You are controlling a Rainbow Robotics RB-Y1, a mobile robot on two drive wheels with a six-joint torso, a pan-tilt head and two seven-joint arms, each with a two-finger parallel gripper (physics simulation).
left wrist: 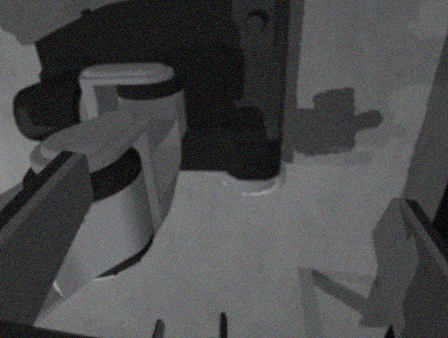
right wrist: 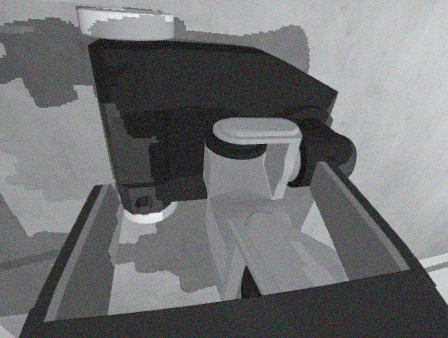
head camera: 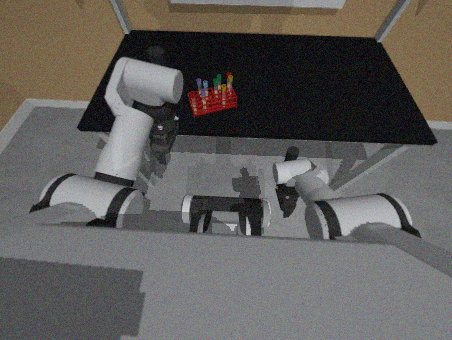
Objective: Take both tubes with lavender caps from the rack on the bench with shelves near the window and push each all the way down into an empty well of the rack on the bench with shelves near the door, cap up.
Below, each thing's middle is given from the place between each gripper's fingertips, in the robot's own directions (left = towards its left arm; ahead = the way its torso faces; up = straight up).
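Red rack [head camera: 213, 105]: my left gripper 80 mm above it, 320 mm short of it, 110 mm to the left of it.
From my right hand, red rack: 15 cm above, 41 cm ahead, 32 cm to the left.
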